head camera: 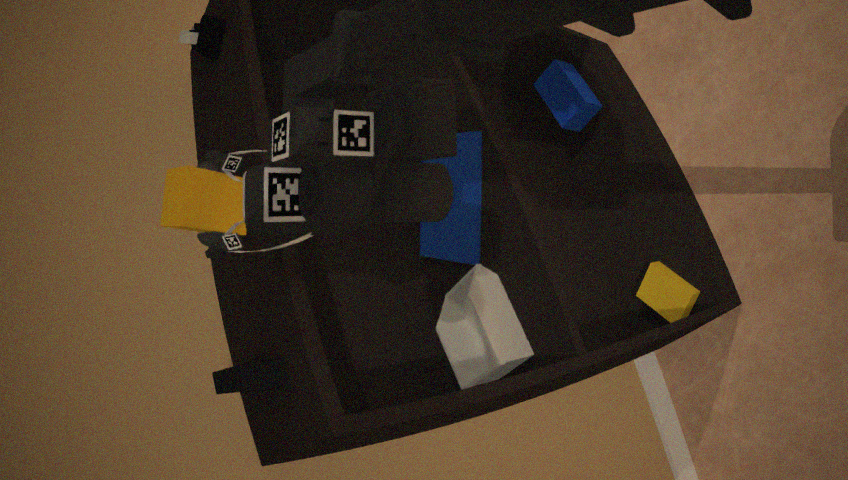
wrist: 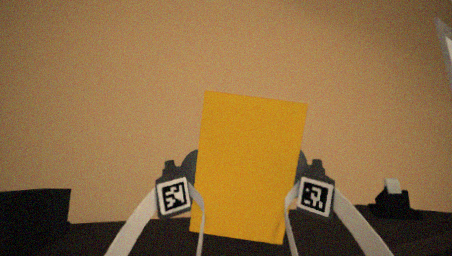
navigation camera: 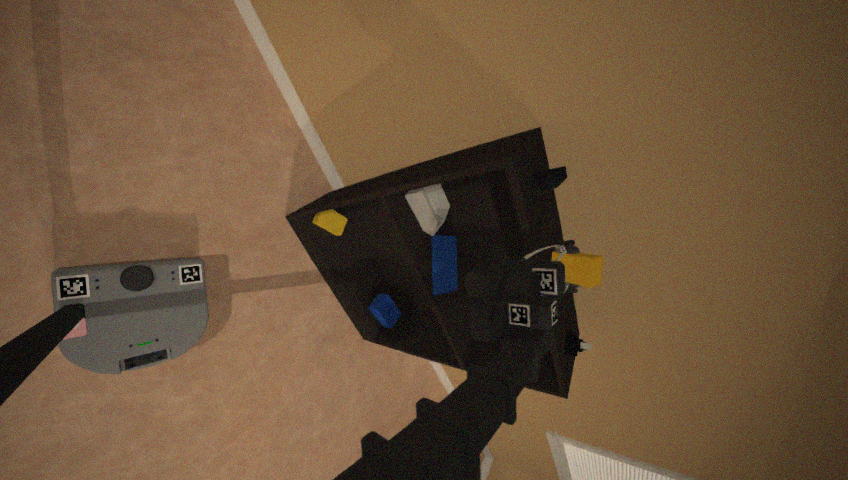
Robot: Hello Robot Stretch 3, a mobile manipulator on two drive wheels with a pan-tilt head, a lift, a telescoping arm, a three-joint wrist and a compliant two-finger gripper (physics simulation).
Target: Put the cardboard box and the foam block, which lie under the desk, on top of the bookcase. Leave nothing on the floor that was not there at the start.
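Places are measured from the robot's base along level axes (x ahead, y left, z up), in millimetres.
Where they show: gripper, fingertip midpoint: (head camera: 202, 204) (navigation camera: 576, 265); robot's base at its link origin: (navigation camera: 137, 276).
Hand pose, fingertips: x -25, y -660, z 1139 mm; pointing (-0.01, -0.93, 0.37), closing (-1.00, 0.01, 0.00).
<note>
Things, the pixels of their centre, and the offset from my fingertips.
- foam block at the middle of its body: (head camera: 206, 202) (navigation camera: 575, 267) dy +24, dx -1, dz +2 mm
- black block at the middle of its body: (head camera: 247, 378) (navigation camera: 549, 178) dy -29, dx +208, dz -52 mm
- small black-and-white object at the middle of its body: (head camera: 194, 35) (navigation camera: 581, 345) dy -298, dx -306, dz -44 mm
My gripper (head camera: 218, 202) (navigation camera: 570, 267) (wrist: 241, 165) is shut on a yellow-orange block, apparently the foam block (head camera: 190, 199) (navigation camera: 587, 270) (wrist: 250, 130), with one finger on each side. The block sticks out beyond the fingertips, at the top edge of the dark brown bookcase (head camera: 416, 419) (navigation camera: 440, 168) (wrist: 110, 237). In the wrist view its lower end overlaps the bookcase's top; whether it touches the top I cannot tell. The arm hides part of the bookcase in the head and navigation views. The cardboard box and the desk do not show clearly.
A black block (head camera: 227, 380) (navigation camera: 554, 177) (wrist: 32, 212) and a small black-and-white object (head camera: 208, 36) (navigation camera: 574, 346) (wrist: 392, 201) stand apart at the bookcase's top. The shelves hold blue, white and yellow things. My base (navigation camera: 136, 312) stands before the bookcase.
</note>
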